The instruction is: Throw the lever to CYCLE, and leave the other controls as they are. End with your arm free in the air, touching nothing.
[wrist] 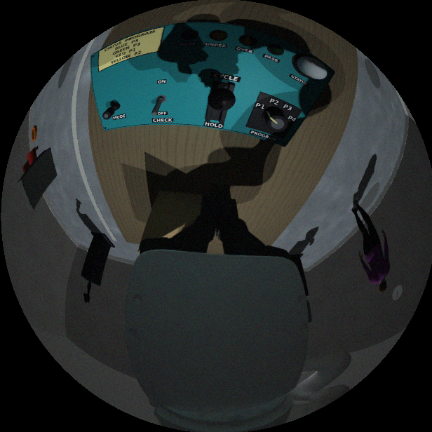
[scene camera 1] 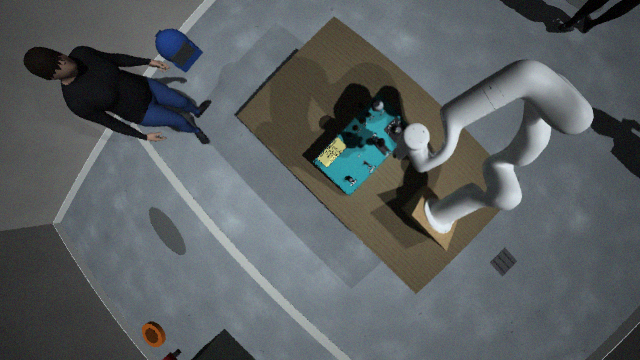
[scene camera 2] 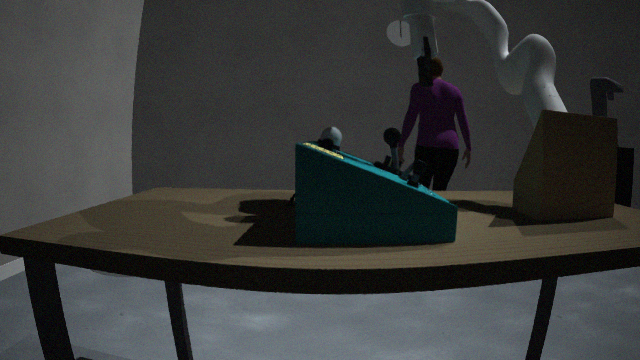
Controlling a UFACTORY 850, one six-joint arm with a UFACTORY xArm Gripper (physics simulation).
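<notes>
A teal sloped control panel (scene camera 1: 358, 161) (scene camera 2: 370, 210) (wrist: 132, 80) stands on the table. Its black ball-topped lever (scene camera 1: 378, 142) (scene camera 2: 392, 136) (wrist: 221, 99) leans up the slope, its ball near the CYCLE end of the slot, away from HOLD. My gripper (scene camera 2: 425, 83) (wrist: 217, 195) is shut and empty, in the air above and to the table-base side of the ball, with a visible gap. The arm hides it in scene camera 1. The CHECK toggle (wrist: 159, 104) points to OFF. The PROGRAM knob (wrist: 276, 120) points toward P1. The MODE toggle (wrist: 111, 109) is at the panel's corner.
A rounded status lamp (scene camera 1: 378, 105) (scene camera 2: 331, 136) (wrist: 312, 67) stands at the panel's upper corner. A yellow label (scene camera 1: 331, 152) (wrist: 131, 48) is at the other. The arm's wooden base block (scene camera 2: 565, 167) stands beyond the low side. People stand away from the table.
</notes>
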